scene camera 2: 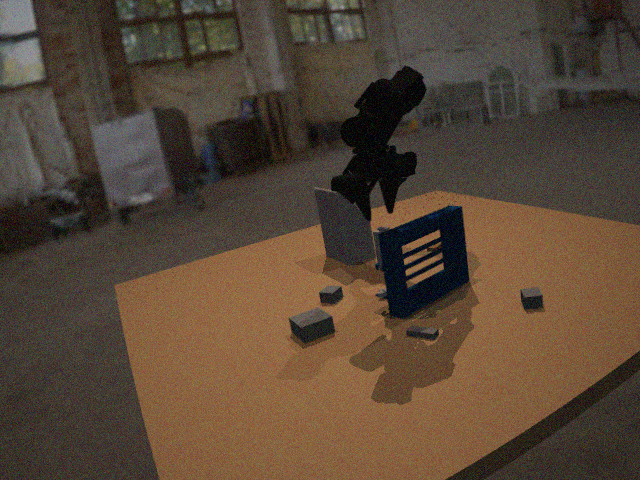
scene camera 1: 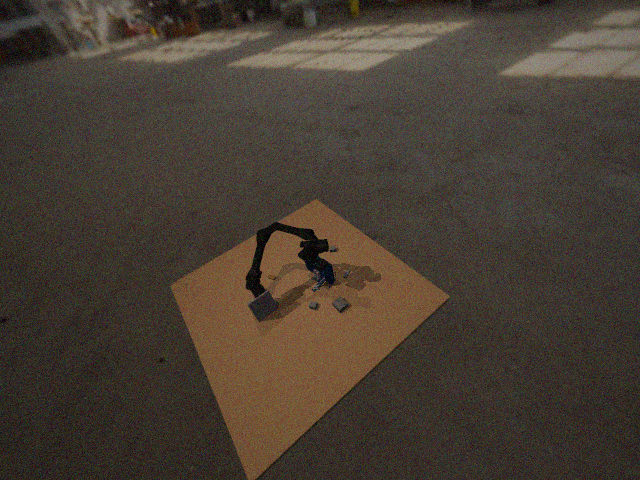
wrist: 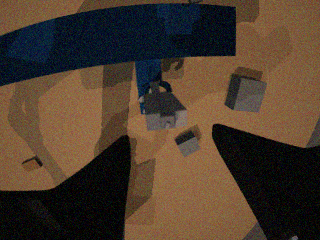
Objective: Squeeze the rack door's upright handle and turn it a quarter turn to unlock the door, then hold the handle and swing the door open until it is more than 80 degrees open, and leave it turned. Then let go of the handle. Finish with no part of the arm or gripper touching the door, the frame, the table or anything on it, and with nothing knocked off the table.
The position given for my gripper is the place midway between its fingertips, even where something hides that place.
My gripper (scene camera 2: pixel 379 216) is open and holds nothing.
My gripper also shows in the wrist view (wrist: pixel 171 135).
